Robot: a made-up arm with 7 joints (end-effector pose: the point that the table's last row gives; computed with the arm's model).
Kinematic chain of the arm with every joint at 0, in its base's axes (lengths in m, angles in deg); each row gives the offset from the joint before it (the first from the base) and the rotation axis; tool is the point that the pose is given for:
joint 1: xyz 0 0 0.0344 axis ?
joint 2: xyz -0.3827 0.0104 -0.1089 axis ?
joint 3: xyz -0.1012 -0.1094 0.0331 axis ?
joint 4: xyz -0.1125 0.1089 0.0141 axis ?
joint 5: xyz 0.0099 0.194 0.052 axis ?
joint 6: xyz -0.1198 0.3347 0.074 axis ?
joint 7: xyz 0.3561 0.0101 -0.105 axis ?
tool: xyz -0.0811 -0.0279 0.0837
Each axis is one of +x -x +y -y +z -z.
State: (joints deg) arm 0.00 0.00 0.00 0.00 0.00 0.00 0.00
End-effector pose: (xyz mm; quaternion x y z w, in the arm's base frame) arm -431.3 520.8 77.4 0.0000 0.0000 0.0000 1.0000
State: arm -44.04 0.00 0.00 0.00 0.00 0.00 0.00
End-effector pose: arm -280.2 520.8 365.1 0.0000 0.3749 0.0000 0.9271
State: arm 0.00 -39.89 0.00 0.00 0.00 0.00 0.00
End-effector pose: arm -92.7 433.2 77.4 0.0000 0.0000 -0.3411 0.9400
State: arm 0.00 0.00 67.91 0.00 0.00 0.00 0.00
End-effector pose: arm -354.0 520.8 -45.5 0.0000 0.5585 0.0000 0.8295
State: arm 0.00 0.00 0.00 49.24 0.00 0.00 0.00
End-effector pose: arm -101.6 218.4 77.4 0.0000 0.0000 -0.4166 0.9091
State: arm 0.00 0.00 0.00 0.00 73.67 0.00 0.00
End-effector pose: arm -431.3 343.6 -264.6 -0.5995 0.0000 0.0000 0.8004
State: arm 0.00 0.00 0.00 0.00 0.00 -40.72 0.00
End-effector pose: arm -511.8 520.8 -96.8 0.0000 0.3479 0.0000 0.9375
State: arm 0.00 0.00 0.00 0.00 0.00 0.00 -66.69
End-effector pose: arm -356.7 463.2 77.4 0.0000 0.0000 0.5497 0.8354
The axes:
joint 1: -y
joint 2: +z
joint 3: +y
joint 4: -z
joint 5: -x
joint 6: -y
joint 7: -z

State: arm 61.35 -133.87 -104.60 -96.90 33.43 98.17 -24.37
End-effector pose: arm 519.1 244.6 -755.1 -0.8753 -0.0940 0.2733 0.3878
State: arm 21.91 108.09 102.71 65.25 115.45 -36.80 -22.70
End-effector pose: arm -208.5 -161.5 6.7 0.8946 0.0370 0.3633 0.2576
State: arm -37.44 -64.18 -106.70 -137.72 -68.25 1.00 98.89
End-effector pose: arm -912.1 367.0 -123.5 -0.6253 0.1493 -0.3157 0.6978
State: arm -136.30 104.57 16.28 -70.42 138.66 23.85 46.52
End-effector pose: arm 88.8 -281.1 611.3 0.6222 -0.2849 -0.1576 0.7119
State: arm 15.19 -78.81 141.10 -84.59 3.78 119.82 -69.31
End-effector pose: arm -448.3 -672.7 -120.8 0.3160 -0.5633 -0.4390 0.6246
